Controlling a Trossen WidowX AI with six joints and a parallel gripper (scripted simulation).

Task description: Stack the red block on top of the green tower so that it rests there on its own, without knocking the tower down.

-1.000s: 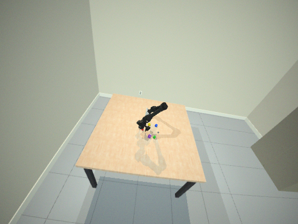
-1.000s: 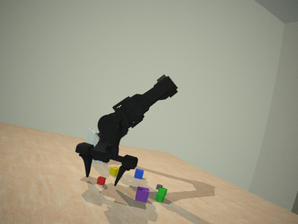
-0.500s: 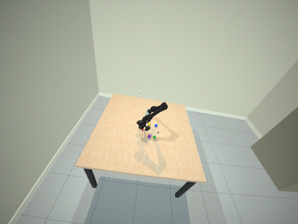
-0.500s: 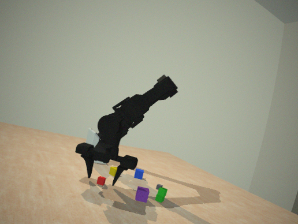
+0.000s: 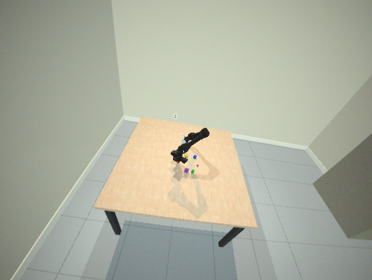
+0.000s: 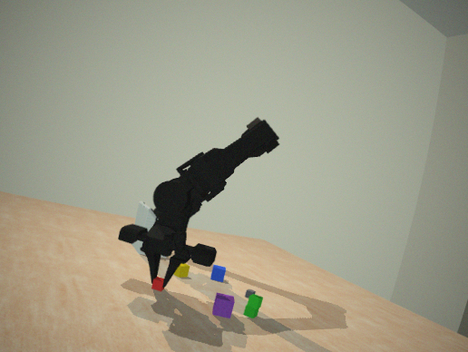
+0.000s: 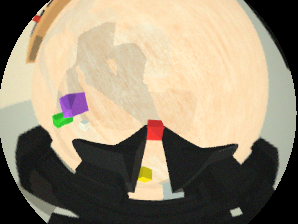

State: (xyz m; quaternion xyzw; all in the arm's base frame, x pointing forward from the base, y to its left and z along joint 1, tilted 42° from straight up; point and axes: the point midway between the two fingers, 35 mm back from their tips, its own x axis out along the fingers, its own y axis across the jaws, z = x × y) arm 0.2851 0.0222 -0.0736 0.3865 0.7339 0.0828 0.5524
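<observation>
The purple block lies 9 cm ahead of my gripper tip, 10 cm to the left of it and 1 cm above it. From my gripper tip the other things lie so: red block (right at my gripper tip); blue block (12 cm behind, 17 cm to the left, 1 cm above); yellow block (11 cm behind, 7 cm to the left, 1 cm above).
</observation>
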